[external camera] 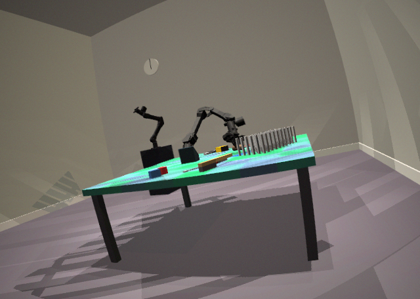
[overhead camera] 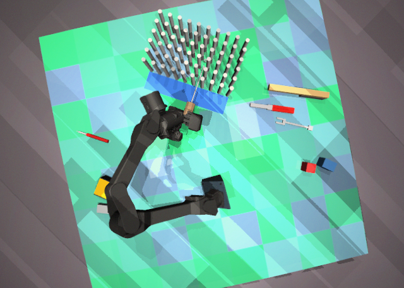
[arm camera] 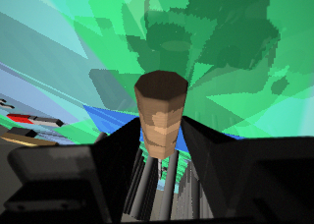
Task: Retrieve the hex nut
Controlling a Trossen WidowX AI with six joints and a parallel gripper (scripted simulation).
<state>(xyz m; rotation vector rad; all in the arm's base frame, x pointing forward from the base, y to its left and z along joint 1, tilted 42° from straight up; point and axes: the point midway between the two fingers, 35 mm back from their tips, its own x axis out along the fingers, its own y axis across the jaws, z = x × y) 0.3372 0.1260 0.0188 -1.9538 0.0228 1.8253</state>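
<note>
Right now the blue taped strip is 100 mm ahead of my gripper tip and 40 mm below it. The rest, counted from my gripper tip: red screwdriver 460 mm to the left, 60 mm behind, 30 mm below; then hex nut 230 mm ahead, 90 mm to the right, 30 mm below; then wire hook tool 100 mm ahead, 40 mm to the right.
</note>
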